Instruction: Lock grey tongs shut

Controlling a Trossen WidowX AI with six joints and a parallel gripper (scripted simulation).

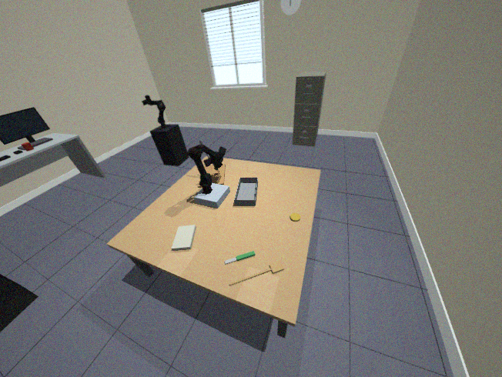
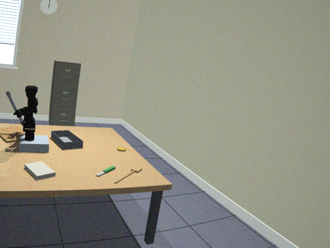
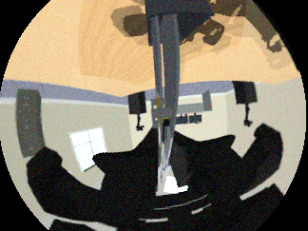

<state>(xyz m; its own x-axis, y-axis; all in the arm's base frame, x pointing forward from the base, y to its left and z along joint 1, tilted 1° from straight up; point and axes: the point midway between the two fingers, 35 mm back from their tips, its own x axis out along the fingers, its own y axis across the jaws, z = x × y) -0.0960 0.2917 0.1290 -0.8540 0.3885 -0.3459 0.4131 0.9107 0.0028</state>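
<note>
Right now the wooden board is 170 mm below my gripper tip. Round my gripper tip: roasting tin 430 mm ahead, 190 mm to the right, 150 mm below; yellow disc 850 mm ahead, 380 mm to the right, 170 mm below; white block 170 mm ahead, 730 mm to the right, 160 mm below.
</note>
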